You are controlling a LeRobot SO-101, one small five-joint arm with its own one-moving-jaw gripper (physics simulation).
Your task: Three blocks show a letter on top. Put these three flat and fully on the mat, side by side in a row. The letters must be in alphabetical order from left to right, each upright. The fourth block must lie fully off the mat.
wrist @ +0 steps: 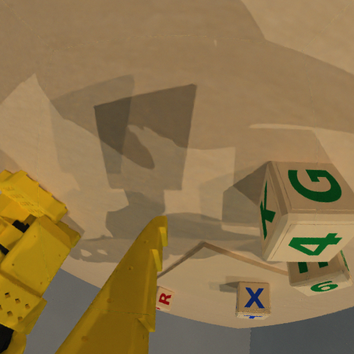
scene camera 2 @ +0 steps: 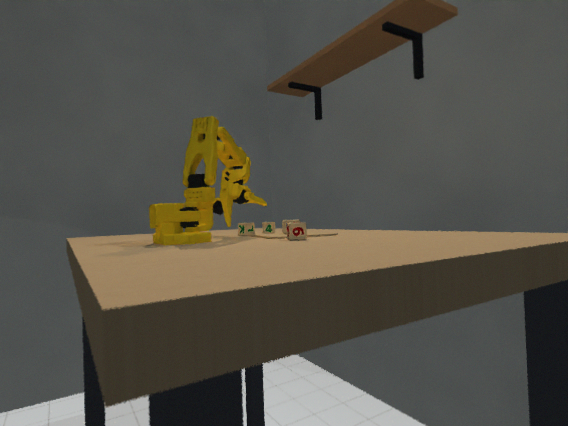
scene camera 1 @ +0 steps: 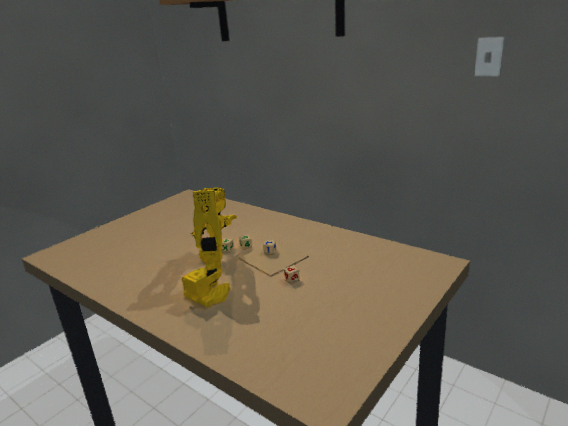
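Where they show: hand at its tool point: (scene camera 2: 229,224); arm's base at its link origin: (scene camera 2: 192,241) (scene camera 1: 214,290).
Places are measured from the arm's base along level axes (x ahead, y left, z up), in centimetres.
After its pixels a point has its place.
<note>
My gripper (scene camera 2: 248,215) is fully open and empty above the table; its notched jaw (wrist: 125,290) shows in the wrist view, and the moving jaw is out of that picture. A white block with green G, K and 4 (wrist: 307,210) (scene camera 1: 227,245) {z 2.3, x 16.1, y 10.9 cm} (scene camera 2: 246,229) {z 1.4, x 16.3, y 10.5 cm} lies off the mat, nearest the gripper. Another green-marked block (wrist: 322,280) (scene camera 1: 245,242) {z 2.2, x 20.3, y 7.7 cm} (scene camera 2: 268,228) {z 1.5, x 20.7, y 7.6 cm} lies beyond it, off the mat. A blue-marked block with an X (wrist: 254,299) (scene camera 1: 270,247) {z 2.7, x 21.0, y -1.3 cm} appears to lie on the mat's rear part. A red-marked block (scene camera 1: 292,274) {z 2.4, x 13.3, y -14.9 cm} (scene camera 2: 297,231) {z 1.5, x 13.7, y -15.1 cm} (wrist: 164,298) lies outside the front-right edge of the mat (scene camera 1: 255,266) {z 0.4, x 13.8, y -1.7 cm}.
The yellow arm base (scene camera 1: 202,287) {z 4.4, x -5.0, y -2.2 cm} (scene camera 2: 182,225) {z 3.2, x -2.1, y -1.2 cm} (wrist: 35,250) stands left of the mat on the wooden table (scene camera 1: 350,310) {z 0.0, x 11.1, y -32.8 cm} (scene camera 2: 200,265) {z 0.0, x -10.4, y -35.3 cm}. Table and mat have nearly the same colour. A shelf (scene camera 2: 350,55) hangs on the wall, high above the table.
</note>
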